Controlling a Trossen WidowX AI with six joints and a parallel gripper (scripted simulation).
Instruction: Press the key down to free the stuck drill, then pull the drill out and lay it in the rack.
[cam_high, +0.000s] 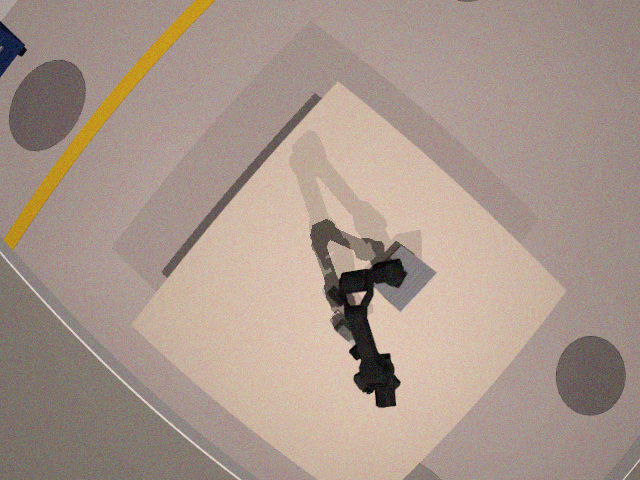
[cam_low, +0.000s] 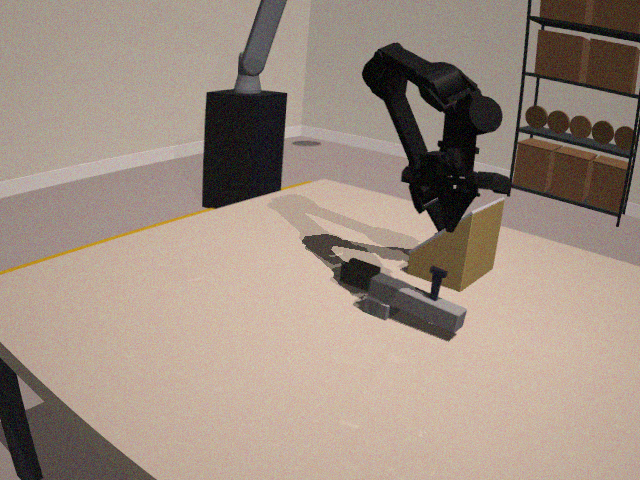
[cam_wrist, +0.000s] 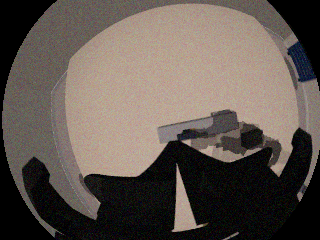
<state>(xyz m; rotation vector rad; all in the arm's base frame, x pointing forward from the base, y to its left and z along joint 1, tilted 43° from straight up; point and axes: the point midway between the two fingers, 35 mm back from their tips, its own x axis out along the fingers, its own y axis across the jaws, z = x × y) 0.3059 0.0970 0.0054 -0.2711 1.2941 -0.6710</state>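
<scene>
Right now my gripper tip is 10 mm past the key, 10 mm to the left of it and 100 mm above it. Also, from my gripper tip: drill (20 mm behind, 70 mm to the right, 140 mm below); housing block (20 mm behind, 50 mm to the right, 150 mm below); rack (120 mm behind, 200 mm to the right, 170 mm below).
</scene>
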